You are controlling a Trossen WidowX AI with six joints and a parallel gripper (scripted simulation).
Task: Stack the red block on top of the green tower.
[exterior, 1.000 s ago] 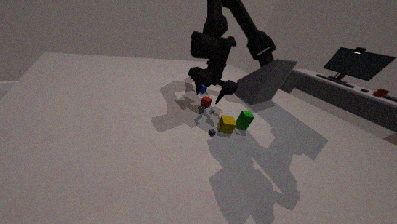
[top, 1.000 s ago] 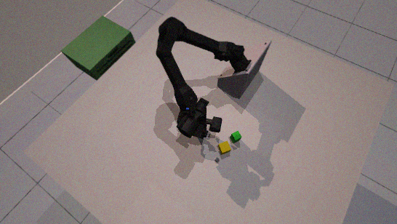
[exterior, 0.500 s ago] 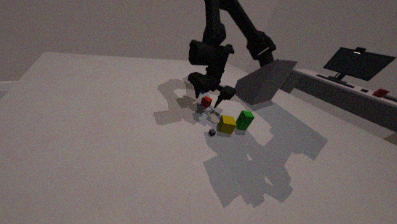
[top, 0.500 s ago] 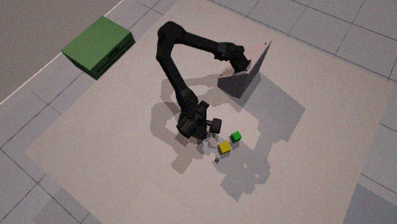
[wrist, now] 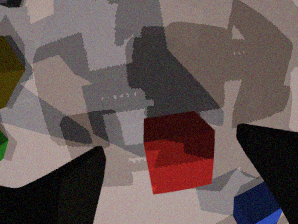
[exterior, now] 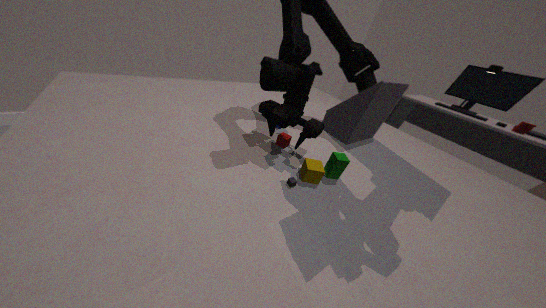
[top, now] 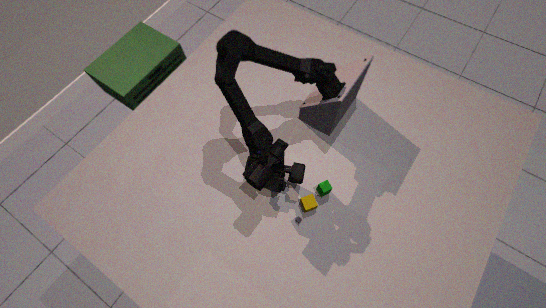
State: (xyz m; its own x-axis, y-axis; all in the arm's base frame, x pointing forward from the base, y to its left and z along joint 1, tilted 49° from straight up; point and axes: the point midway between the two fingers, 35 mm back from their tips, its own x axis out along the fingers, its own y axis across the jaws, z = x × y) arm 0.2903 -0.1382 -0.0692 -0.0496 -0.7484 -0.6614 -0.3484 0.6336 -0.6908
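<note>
Right now the yellow block is 140 mm to the left of my gripper tip, 20 mm ahead of it and 10 mm above it. The rest, counted from my gripper tip: red block (10 mm above); then small grey cube (140 mm to the left, 80 mm ahead); then blue block (110 mm to the right, 60 mm behind, 10 mm above).
</note>
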